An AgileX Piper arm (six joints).
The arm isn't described. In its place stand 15 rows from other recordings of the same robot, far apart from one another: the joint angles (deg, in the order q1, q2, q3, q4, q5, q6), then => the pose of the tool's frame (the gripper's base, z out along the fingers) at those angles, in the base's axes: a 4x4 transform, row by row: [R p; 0 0 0 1], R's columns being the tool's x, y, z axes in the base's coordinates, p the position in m.
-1.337 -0.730 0.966 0.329 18.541 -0.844 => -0.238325 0.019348 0.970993 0.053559; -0.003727 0.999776 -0.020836 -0.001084; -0.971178 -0.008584 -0.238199 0.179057; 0 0 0 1
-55.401 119.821 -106.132 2.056 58.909 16.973 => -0.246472 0.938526 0.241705 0.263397; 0.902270 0.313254 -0.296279 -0.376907; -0.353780 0.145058 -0.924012 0.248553; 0 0 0 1
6.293 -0.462 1.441 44.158 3.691 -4.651 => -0.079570 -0.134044 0.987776 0.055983; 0.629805 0.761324 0.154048 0.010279; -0.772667 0.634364 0.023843 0.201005; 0 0 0 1
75.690 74.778 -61.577 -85.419 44.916 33.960 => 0.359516 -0.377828 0.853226 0.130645; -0.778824 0.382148 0.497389 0.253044; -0.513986 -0.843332 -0.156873 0.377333; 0 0 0 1
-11.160 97.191 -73.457 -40.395 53.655 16.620 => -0.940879 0.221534 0.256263 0.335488; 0.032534 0.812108 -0.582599 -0.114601; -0.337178 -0.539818 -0.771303 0.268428; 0 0 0 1
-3.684 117.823 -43.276 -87.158 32.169 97.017 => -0.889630 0.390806 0.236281 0.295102; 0.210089 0.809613 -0.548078 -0.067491; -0.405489 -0.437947 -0.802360 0.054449; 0 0 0 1
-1.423 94.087 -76.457 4.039 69.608 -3.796 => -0.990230 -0.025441 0.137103 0.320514; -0.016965 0.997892 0.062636 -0.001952; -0.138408 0.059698 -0.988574 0.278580; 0 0 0 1
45.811 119.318 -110.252 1.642 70.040 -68.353 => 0.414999 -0.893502 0.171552 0.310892; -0.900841 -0.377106 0.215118 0.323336; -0.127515 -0.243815 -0.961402 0.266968; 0 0 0 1
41.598 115.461 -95.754 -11.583 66.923 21.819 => -0.892849 -0.384181 0.235004 0.323791; -0.403465 0.914190 -0.038380 0.264977; -0.200093 -0.129083 -0.971236 0.230580; 0 0 0 1
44.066 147.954 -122.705 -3.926 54.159 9.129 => -0.768263 -0.596550 0.232164 0.382349; -0.578415 0.802302 0.147471 0.363053; -0.274240 -0.020991 -0.961432 0.086445; 0 0 0 1
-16.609 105.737 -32.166 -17.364 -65.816 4.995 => -0.063595 0.012170 0.997902 0.307211; -0.021412 0.999679 -0.013556 -0.065783; -0.997746 -0.022229 -0.063314 0.153190; 0 0 0 1
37.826 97.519 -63.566 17.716 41.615 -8.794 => -0.789102 -0.595453 0.150844 0.254864; -0.512402 0.773524 0.372968 0.221161; -0.338767 0.217017 -0.915500 0.212446; 0 0 0 1
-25.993 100.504 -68.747 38.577 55.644 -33.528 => -0.901245 0.116589 0.417330 0.328525; 0.285391 0.884432 0.369232 -0.108065; -0.326051 0.451871 -0.830363 0.224792; 0 0 0 1
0.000 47.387 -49.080 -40.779 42.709 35.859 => -0.448874 0.418317 0.789635 0.155560; 0.054614 0.894851 -0.443011 -0.040314; -0.891925 -0.155731 -0.424521 0.369389; 0 0 0 1
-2.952 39.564 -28.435 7.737 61.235 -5.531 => -0.919993 -0.023388 0.391236 0.094077; 0.016377 0.995052 0.097995 0.005902; -0.391592 0.096562 -0.915058 0.244443; 0 0 0 1
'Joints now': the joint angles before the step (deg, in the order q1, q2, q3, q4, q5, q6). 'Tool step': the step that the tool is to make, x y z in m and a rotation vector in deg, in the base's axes. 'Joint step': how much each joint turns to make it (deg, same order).
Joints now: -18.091, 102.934, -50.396, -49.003, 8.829, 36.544
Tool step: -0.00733, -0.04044, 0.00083, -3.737, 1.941, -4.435
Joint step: -6.091, 1.432, -2.340, -4.841, 2.370, 0.792
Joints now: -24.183, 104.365, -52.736, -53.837, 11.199, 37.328
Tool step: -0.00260, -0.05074, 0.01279, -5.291, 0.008, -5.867
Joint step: -6.531, 1.991, -5.824, -5.532, 3.138, 1.772
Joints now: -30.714, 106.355, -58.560, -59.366, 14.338, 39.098
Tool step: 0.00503, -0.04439, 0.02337, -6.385, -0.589, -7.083
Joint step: -3.780, 2.468, -8.696, -4.174, 6.168, 2.503
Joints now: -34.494, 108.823, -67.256, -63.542, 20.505, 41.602
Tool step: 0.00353, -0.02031, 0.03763, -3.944, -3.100, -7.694
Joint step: -0.818, -0.466, -7.423, 1.834, 7.257, 0.706
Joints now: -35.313, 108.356, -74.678, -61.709, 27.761, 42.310
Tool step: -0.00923, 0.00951, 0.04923, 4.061, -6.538, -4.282
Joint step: -0.009, -5.847, -3.562, 16.102, 4.629, -9.085
